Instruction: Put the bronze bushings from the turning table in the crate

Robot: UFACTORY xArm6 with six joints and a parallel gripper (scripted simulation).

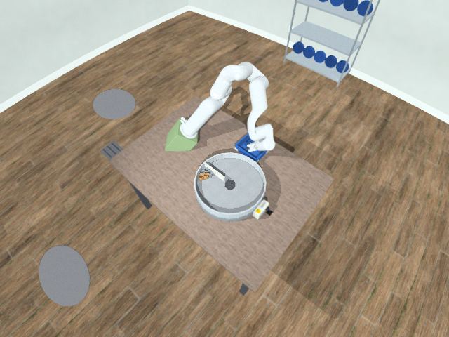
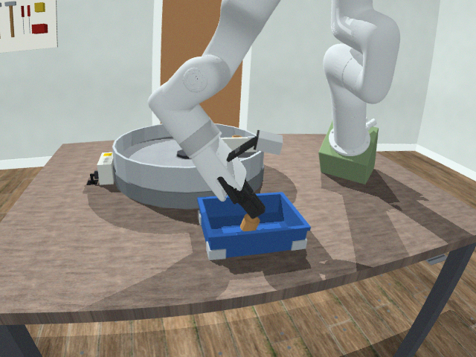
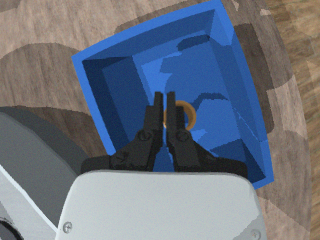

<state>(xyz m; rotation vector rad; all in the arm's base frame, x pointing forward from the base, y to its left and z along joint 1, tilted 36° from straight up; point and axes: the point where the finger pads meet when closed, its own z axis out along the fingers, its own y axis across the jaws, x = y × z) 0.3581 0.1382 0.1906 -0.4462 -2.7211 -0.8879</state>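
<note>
My gripper is now 30 mm above the blue crate, 10 mm to the right of it and 10 mm short of it. The rest, counted from my hand: turning table 320 mm to the right, 80 mm ahead.
</note>
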